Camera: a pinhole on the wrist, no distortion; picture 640 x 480 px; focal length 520.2 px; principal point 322.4 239.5 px. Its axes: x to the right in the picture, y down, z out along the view. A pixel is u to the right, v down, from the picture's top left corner.
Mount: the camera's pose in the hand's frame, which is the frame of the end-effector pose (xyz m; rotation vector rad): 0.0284 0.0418 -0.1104 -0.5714 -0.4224 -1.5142
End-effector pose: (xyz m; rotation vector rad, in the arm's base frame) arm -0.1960 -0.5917 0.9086 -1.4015 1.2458 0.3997
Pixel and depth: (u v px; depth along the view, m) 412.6 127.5 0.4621
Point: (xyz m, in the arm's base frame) -0.2889 -0.2478 0.7134
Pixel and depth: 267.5 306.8 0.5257
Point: -0.3611 -0.3284 0.5165
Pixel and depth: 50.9 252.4 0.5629
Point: -0.6054 -0.3471 0.4837
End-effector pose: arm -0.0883 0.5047 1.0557 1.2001 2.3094 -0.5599
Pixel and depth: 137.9 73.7 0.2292
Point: 0.1365 0.6013 1.0120
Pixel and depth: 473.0 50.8 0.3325
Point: 0.1287 0.4310 0.8879
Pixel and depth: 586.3 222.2 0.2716
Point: 0.0064 0.4793 0.8634
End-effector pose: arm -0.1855 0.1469 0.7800 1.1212 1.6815 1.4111
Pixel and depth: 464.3 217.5 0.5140
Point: 0.1806 0.3682 0.9351
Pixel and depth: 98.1 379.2 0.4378
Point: -0.0670 0.3807 1.2034
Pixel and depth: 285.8 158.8 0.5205
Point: 0.1512 0.2794 1.0965
